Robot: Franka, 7 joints.
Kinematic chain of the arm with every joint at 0, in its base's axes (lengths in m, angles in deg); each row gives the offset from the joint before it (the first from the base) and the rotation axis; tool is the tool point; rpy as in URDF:
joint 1: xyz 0 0 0.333 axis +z
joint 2: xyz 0 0 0 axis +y
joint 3: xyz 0 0 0.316 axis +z
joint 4: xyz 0.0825 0 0 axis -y
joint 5: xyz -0.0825 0 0.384 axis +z
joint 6: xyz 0 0 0 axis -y
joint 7: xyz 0.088 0 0 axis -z
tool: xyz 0 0 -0.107 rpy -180 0 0
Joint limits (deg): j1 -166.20..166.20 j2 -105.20..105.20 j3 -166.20..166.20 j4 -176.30..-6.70 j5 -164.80..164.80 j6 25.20..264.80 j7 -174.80..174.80
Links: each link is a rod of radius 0.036 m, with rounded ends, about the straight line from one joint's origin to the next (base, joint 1, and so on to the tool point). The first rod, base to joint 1, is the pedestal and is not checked.
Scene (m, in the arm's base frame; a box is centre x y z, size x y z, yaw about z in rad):
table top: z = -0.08
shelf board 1: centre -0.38 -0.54 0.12 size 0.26 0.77 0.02 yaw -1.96
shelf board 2: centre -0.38 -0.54 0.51 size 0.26 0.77 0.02 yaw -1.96
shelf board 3: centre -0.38 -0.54 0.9 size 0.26 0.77 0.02 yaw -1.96
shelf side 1: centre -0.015 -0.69 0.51 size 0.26 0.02 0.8 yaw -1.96
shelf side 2: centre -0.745 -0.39 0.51 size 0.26 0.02 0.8 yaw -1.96
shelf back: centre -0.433 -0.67 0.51 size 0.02 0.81 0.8 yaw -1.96
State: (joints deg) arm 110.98 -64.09 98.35 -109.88 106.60 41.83 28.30
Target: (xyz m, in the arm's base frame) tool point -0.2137 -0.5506 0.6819
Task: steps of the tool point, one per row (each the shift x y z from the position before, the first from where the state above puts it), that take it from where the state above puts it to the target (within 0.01 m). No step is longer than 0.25 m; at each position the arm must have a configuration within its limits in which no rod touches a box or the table.
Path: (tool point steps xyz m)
1: -0.1028 0.1567 0.1075
2: -0.0270 0.1896 0.0657
3: 0.0381 -0.0779 0.0563
4: 0.0615 -0.0665 0.0562
5: 0.0809 -0.0476 0.0547
6: 0.0939 -0.0229 0.0519
7: -0.0338 -0.0740 -0.0072
8: -0.0259 -0.0629 -0.0031
9: -0.0164 -0.0488 0.0103

